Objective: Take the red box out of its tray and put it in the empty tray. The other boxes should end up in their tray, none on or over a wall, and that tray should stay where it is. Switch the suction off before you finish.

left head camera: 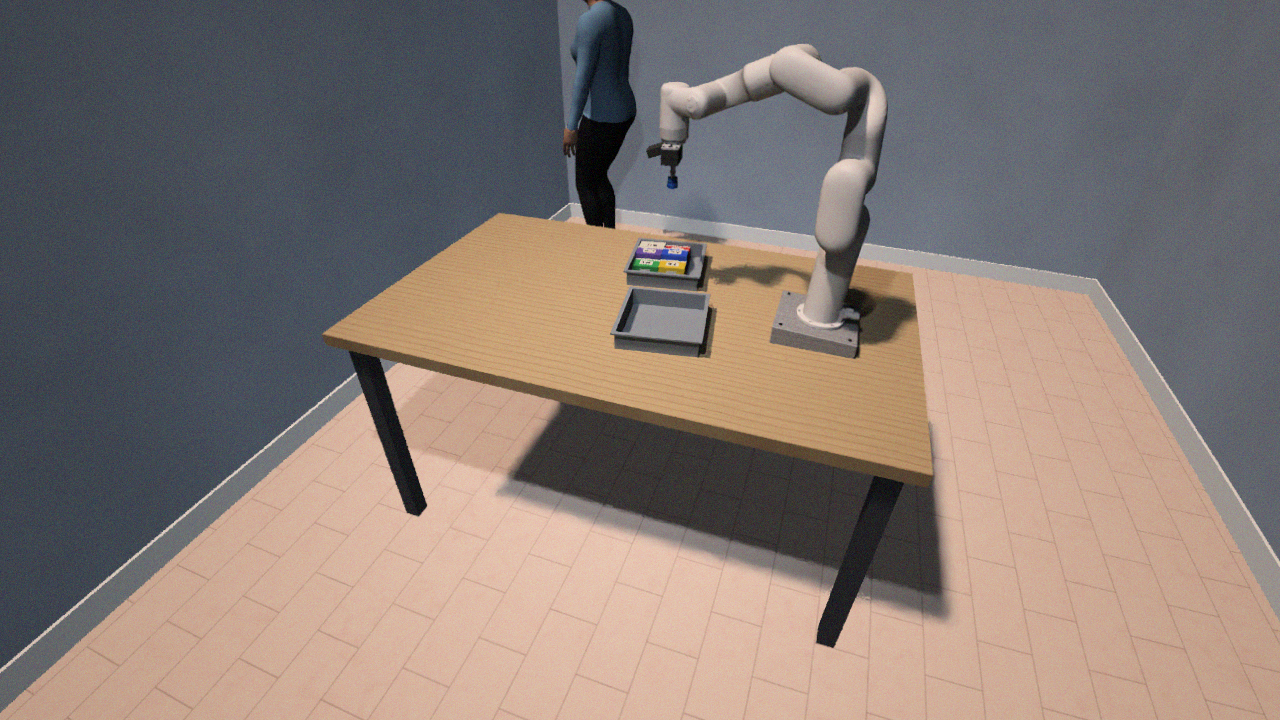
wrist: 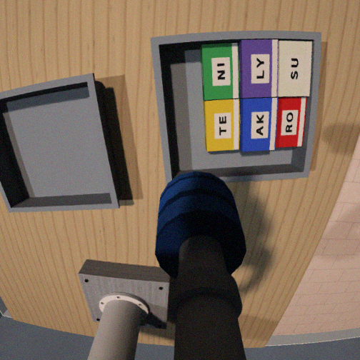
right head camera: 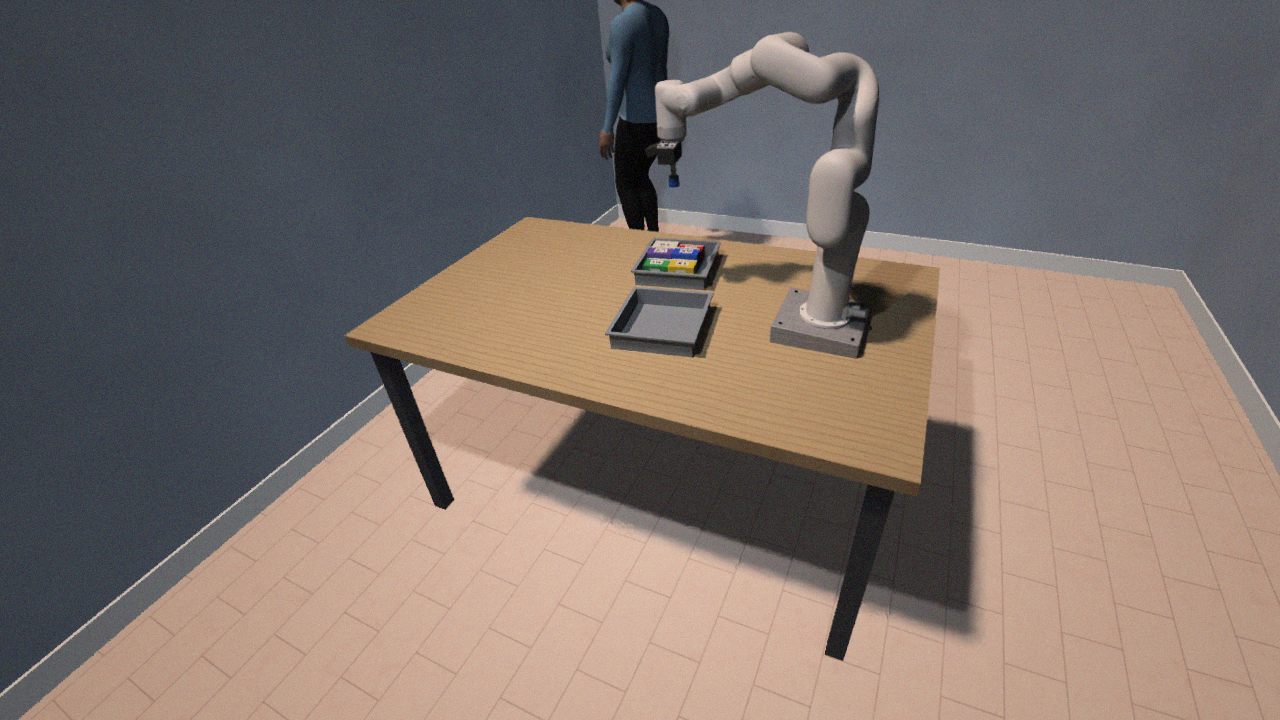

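Where they show: end effector, tool point: [left head camera: 672,187] [right head camera: 674,185]; arm's base, origin of the base link: [left head camera: 819,317] [right head camera: 824,315].
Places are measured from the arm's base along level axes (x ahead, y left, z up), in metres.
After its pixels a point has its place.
Observation:
The red box [wrist: 290,122] [left head camera: 677,247] {x 0.432, y -0.352, z -0.002 m} [right head camera: 691,246] {x 0.429, y -0.352, z -0.002 m} lies in the far tray [wrist: 236,36] [left head camera: 664,280] {x 0.438, y -0.142, z -0.015 m} [right head camera: 671,279] {x 0.438, y -0.141, z -0.013 m}, in a corner of a block of boxes. Beside it in the wrist view are the white box [wrist: 294,68], the blue box [wrist: 256,124], the purple box [wrist: 256,69], the green box [wrist: 218,72] and the yellow box [wrist: 220,125], all inside the walls. The red box looks a little lower than its neighbours. The empty tray [wrist: 60,145] [left head camera: 664,319] {x 0.406, y 0.037, z -0.039 m} [right head camera: 662,320] {x 0.413, y 0.045, z -0.038 m} stands nearer the head cameras. My suction cup [left head camera: 672,182] [right head camera: 674,180] [wrist: 200,222] hangs high above the far tray, open and holding nothing.
The arm's base plate [left head camera: 814,336] {x 0.018, y 0.099, z 0.001 m} [right head camera: 819,336] {x 0.006, y 0.100, z 0.000 m} [wrist: 125,280] stands on the table [left head camera: 537,331] {x 0.722, y 0.163, z -0.042 m} [right head camera: 537,331] {x 0.730, y 0.161, z -0.042 m} to the right of the trays in the head views. A person [left head camera: 604,71] [right head camera: 638,71] stands behind the table.

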